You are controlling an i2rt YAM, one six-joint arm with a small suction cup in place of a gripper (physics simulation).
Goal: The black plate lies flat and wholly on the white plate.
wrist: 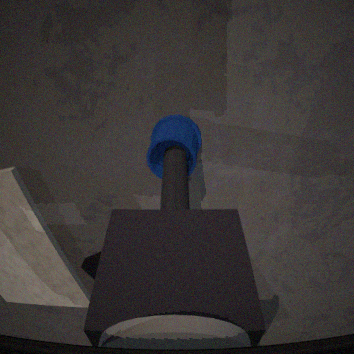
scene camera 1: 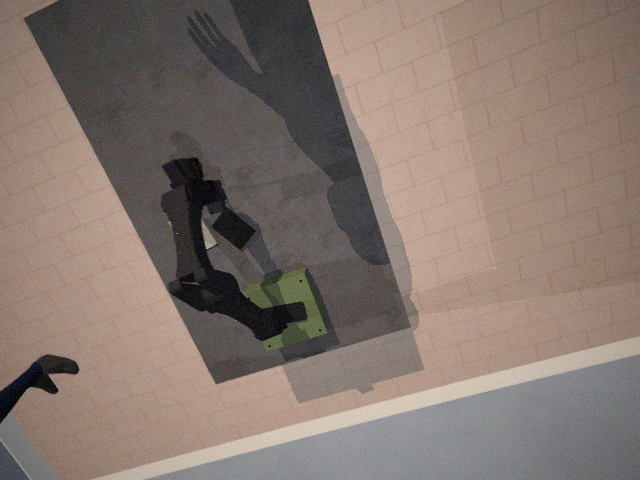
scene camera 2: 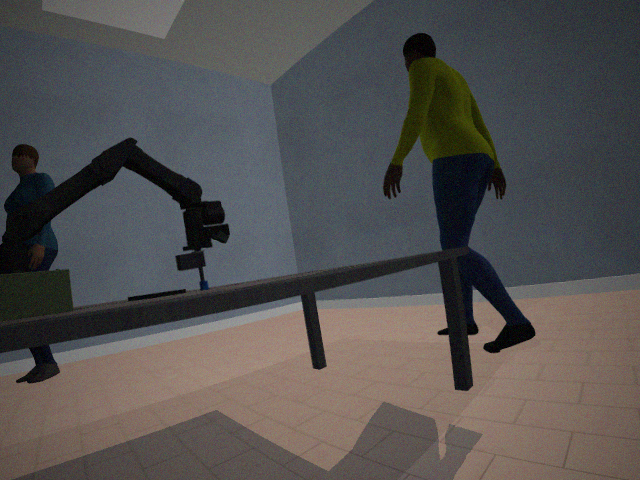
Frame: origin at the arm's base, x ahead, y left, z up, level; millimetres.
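Seen in the pictures: hand, its tool point: (wrist: 174,134); arm's base, origin of its link: (scene camera 1: 279,314) (scene camera 2: 14,278).
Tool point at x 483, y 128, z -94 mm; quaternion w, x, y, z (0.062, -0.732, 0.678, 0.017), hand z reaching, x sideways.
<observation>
Offsets run from my tool point to a thing's middle.
The black plate @(dz +10, dx -144, dy -13 mm) (scene camera 1: 233,228) (scene camera 2: 156,295) lies flat on the table (scene camera 1: 129,103) (scene camera 2: 382,269), close beside the white plate @(dz +8, dx -128, dy +148 mm) (scene camera 1: 209,237). The arm covers much of the white plate in scene camera 1. In the wrist view, the white plate (wrist: 30,250) shows at the lower left, and a dark corner of the black plate (wrist: 93,264) peeks out beside the gripper's bracket. My suction gripper (scene camera 2: 203,284) (wrist: 175,140) is shut with no plate on its blue cup. The cup points down, low over bare table and to the side of both plates; contact with the table cannot be told.
The arm's base stands on a green box (scene camera 1: 314,304) (scene camera 2: 36,289) near one end of the table. A person in a yellow top (scene camera 2: 449,108) stands beyond the table, and a person in a teal top (scene camera 2: 45,235) is behind the arm. Broad shadows cross the table.
</observation>
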